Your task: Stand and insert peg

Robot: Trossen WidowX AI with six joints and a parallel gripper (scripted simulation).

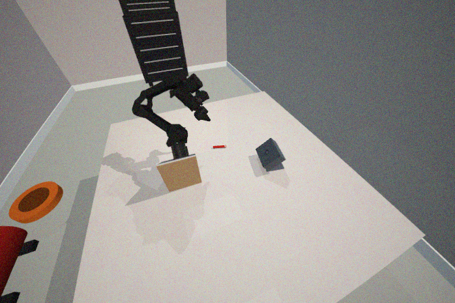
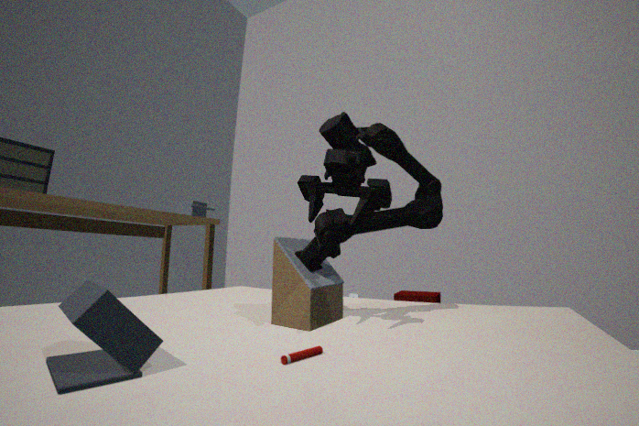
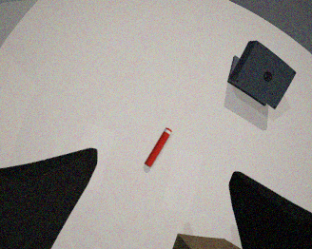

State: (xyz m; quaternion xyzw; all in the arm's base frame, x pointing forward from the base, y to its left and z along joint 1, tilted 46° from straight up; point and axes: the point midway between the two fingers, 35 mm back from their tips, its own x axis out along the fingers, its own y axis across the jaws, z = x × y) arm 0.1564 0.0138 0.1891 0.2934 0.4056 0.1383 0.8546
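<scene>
My gripper tip is 220 mm above the red peg, 60 mm short of it and 30 mm to the left of it. Also, from my gripper tip: dark sloped panel: 250 mm ahead, 240 mm to the right, 170 mm below.
</scene>
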